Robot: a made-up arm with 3 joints. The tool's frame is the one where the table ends. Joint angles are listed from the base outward.
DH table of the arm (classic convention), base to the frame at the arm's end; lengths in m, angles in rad. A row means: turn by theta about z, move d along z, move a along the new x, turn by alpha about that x. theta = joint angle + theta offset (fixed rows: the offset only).
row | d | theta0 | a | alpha
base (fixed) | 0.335 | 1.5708 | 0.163 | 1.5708
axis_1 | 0 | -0.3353 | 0.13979 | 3.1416
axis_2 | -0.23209 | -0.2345 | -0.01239 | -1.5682
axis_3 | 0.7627 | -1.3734 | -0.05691 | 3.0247
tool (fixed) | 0.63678 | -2.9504 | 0 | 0
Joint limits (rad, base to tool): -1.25..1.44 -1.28..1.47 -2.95..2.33
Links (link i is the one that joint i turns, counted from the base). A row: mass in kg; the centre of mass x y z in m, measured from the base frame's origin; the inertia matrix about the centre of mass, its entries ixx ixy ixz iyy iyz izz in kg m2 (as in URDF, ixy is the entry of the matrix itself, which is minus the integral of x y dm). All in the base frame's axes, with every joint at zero. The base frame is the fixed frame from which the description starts. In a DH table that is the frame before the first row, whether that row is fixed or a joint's. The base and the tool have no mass.
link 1: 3.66; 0.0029 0.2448 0.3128; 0.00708 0 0 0.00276 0.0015 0.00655
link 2: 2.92; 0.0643 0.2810 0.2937; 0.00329 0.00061 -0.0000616 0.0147 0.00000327 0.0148
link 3: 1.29; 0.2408 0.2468 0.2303; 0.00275 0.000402 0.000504 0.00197 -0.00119 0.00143
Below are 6 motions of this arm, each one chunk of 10 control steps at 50 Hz.
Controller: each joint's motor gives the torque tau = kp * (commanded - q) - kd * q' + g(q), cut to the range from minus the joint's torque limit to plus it. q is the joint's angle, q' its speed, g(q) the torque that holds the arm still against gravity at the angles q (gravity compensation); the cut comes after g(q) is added. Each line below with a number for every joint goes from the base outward.
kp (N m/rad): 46 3.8 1.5
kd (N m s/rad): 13 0.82 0.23
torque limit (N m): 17 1.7 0.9
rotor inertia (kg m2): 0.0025 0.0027 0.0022
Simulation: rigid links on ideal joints. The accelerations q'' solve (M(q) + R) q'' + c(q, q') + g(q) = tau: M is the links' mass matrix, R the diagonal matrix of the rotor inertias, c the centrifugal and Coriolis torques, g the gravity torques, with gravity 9.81 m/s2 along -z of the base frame. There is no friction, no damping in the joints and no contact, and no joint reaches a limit. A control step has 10 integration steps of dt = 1/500 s. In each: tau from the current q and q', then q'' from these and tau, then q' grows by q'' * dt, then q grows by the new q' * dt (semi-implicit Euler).
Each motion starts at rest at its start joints. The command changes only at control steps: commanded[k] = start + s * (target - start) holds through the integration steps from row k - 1 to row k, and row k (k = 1, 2, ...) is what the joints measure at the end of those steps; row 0 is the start. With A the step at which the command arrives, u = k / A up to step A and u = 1 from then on. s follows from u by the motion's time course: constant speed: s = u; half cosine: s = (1 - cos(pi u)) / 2; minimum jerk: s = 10 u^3 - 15 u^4 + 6 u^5; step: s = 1 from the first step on.
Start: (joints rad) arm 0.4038 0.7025 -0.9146
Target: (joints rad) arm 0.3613 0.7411 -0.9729
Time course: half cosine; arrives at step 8
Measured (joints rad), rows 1 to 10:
1: 0.4037 0.7026 -0.9148
2: 0.4034 0.7030 -0.9156
3: 0.4026 0.7039 -0.9173
4: 0.4014 0.7053 -0.9201
5: 0.3997 0.7073 -0.9240
6: 0.3975 0.7097 -0.9288
7: 0.3952 0.7124 -0.9339
8: 0.3929 0.7149 -0.9388
9: 0.3907 0.7173 -0.9433
10: 0.3886 0.7195 -0.9472

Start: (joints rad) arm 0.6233 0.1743 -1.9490
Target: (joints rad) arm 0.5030 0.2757 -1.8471
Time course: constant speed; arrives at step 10
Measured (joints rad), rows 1 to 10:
1: 0.6228 0.1745 -1.9488
2: 0.6214 0.1753 -1.9479
3: 0.6194 0.1768 -1.9461
4: 0.6166 0.1792 -1.9432
5: 0.6132 0.1823 -1.9393
6: 0.6092 0.1860 -1.9345
7: 0.6046 0.1905 -1.9289
8: 0.5995 0.1955 -1.9226
9: 0.5939 0.2011 -1.9156
10: 0.5878 0.2071 -1.9082

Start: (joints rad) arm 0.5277 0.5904 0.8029
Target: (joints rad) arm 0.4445 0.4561 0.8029
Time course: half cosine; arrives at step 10
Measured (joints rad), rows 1 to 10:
1: 0.5276 0.5903 0.8029
2: 0.5272 0.5897 0.8028
3: 0.5262 0.5883 0.8026
4: 0.5245 0.5856 0.8024
5: 0.5221 0.5814 0.8021
6: 0.5190 0.5757 0.8017
7: 0.5152 0.5687 0.8015
8: 0.5110 0.5607 0.8013
9: 0.5066 0.5520 0.8013
10: 0.5023 0.5433 0.8014

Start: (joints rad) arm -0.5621 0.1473 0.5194
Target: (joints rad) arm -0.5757 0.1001 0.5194
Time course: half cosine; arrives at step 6
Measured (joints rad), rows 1 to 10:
1: -0.5621 0.1472 0.5194
2: -0.5623 0.1466 0.5194
3: -0.5627 0.1453 0.5193
4: -0.5633 0.1431 0.5192
5: -0.5641 0.1402 0.5192
6: -0.5649 0.1368 0.5191
7: -0.5656 0.1335 0.5192
8: -0.5663 0.1303 0.5192
9: -0.5670 0.1274 0.5192
10: -0.5676 0.1247 0.5193

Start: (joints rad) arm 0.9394 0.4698 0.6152
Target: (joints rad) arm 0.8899 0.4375 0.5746
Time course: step
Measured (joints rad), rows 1 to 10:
1: 0.9369 0.4686 0.6131
2: 0.9337 0.4663 0.6090
3: 0.9306 0.4638 0.6047
4: 0.9278 0.4613 0.6006
5: 0.9251 0.4591 0.5970
6: 0.9227 0.4570 0.5939
7: 0.9204 0.4551 0.5912
8: 0.9182 0.4534 0.5889
9: 0.9162 0.4518 0.5869
10: 0.9144 0.4504 0.5852

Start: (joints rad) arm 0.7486 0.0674 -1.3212
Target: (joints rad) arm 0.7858 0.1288 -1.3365
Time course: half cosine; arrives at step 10
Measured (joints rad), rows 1 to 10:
1: 0.7486 0.0675 -1.3212
2: 0.7488 0.0678 -1.3214
3: 0.7493 0.0687 -1.3217
4: 0.7500 0.0701 -1.3223
5: 0.7511 0.0723 -1.3231
6: 0.7525 0.0751 -1.3242
7: 0.7542 0.0785 -1.3253
8: 0.7560 0.0822 -1.3266
9: 0.7580 0.0862 -1.3278
10: 0.7599 0.0900 -1.3290

